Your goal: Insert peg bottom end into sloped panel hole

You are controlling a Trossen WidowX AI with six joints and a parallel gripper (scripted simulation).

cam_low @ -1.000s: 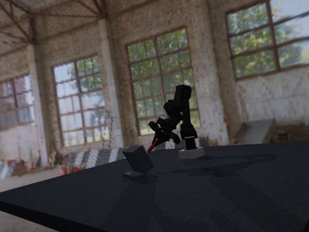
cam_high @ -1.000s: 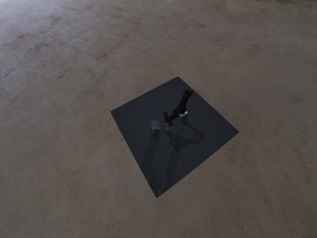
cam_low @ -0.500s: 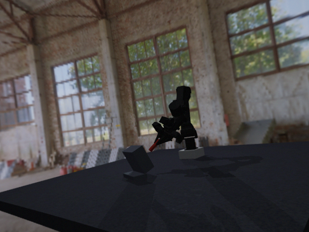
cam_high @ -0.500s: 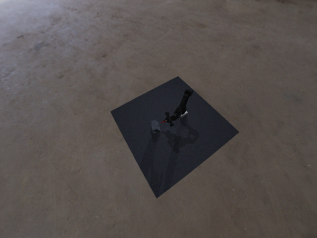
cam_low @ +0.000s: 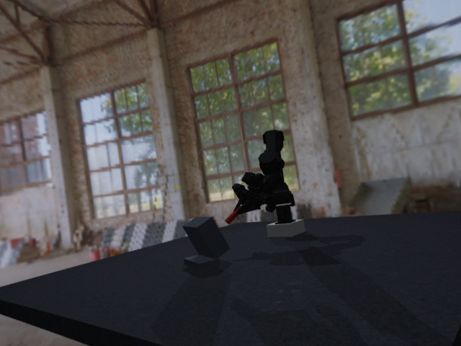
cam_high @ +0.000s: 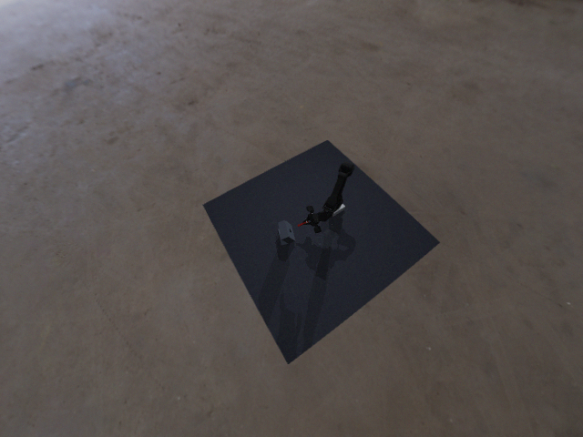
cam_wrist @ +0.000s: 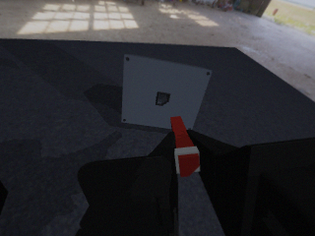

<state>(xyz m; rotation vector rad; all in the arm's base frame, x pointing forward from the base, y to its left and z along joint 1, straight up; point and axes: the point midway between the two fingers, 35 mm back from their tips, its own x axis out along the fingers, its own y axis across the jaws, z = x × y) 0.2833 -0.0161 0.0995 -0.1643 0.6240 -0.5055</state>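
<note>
The sloped panel is 110 mm ahead of my gripper tip, 50 mm to the right of it and 50 mm below it. From my gripper tip the other things lie so: red peg: 10 mm to the left, 10 mm behind, 10 mm above.
</note>
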